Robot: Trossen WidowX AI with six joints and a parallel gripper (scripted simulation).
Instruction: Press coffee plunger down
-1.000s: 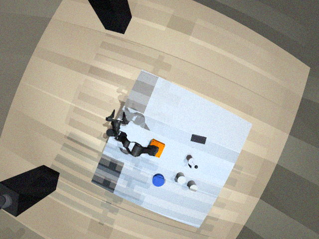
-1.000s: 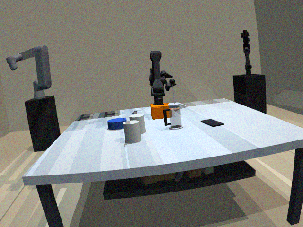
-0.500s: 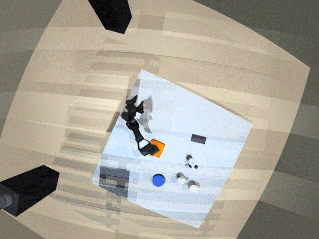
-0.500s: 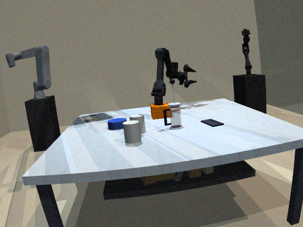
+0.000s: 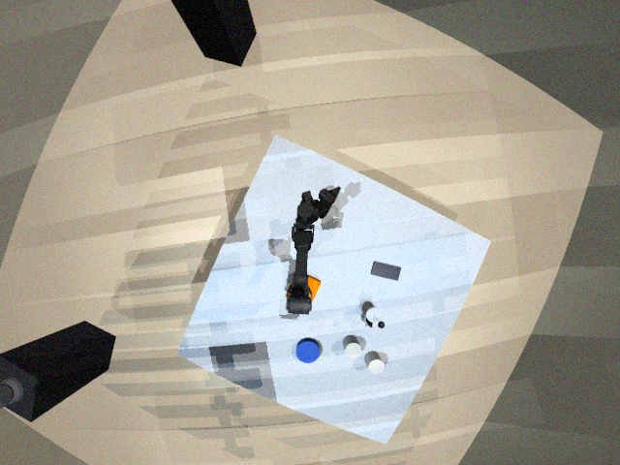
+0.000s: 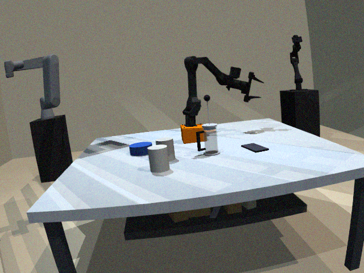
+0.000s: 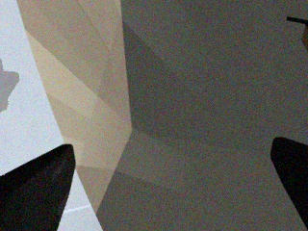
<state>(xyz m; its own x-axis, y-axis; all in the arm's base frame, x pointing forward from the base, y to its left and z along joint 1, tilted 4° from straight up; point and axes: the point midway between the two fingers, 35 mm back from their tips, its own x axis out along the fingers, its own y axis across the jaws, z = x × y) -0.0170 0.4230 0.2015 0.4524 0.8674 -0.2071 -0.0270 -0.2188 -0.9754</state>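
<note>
The coffee press lies 360 mm ahead of my gripper tip, 460 mm to the right of it and 120 mm below it. From my gripper tip the other things lie so: flat black slab: 390 mm ahead, 240 mm to the right, 240 mm below; then blue disc: 150 mm ahead, 760 mm to the right, 220 mm below.
</note>
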